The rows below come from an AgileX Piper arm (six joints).
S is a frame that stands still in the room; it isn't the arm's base.
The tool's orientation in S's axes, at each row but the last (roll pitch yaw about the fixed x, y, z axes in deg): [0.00 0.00 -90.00]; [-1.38 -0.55 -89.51]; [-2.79 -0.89 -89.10]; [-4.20 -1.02 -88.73]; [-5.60 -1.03 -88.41]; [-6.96 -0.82 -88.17]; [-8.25 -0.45 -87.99]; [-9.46 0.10 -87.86]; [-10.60 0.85 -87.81]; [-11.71 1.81 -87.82]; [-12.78 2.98 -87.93]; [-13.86 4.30 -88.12]
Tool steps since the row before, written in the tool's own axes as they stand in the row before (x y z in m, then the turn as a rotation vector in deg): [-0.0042 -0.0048 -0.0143 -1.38 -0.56 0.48]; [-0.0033 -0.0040 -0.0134 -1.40 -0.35 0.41]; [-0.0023 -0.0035 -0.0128 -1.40 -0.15 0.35]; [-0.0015 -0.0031 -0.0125 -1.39 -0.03 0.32]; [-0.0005 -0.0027 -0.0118 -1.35 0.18 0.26]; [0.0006 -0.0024 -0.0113 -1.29 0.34 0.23]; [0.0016 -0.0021 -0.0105 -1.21 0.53 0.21]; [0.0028 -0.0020 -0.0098 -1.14 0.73 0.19]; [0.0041 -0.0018 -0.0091 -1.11 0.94 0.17]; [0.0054 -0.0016 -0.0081 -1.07 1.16 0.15]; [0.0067 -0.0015 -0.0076 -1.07 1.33 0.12]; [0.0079 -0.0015 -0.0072 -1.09 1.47 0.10]
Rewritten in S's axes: [-0.0048 0.0042 -0.0143 -0.56 1.38 0.48]; [-0.0043 0.0031 -0.0133 -0.35 1.40 0.40]; [-0.0042 0.0020 -0.0126 -0.15 1.40 0.34]; [-0.0040 0.0012 -0.0123 -0.04 1.40 0.30]; [-0.0038 0.0002 -0.0115 0.17 1.36 0.22]; [-0.0037 -0.0009 -0.0109 0.32 1.30 0.17]; [-0.0035 -0.0018 -0.0101 0.51 1.23 0.12]; [-0.0035 -0.0029 -0.0093 0.71 1.17 0.07]; [-0.0033 -0.0041 -0.0087 0.91 1.15 0.01]; [-0.0030 -0.0053 -0.0078 1.12 1.12 -0.05]; [-0.0029 -0.0064 -0.0074 1.28 1.12 -0.12]; [-0.0029 -0.0075 -0.0072 1.41 1.15 -0.17]
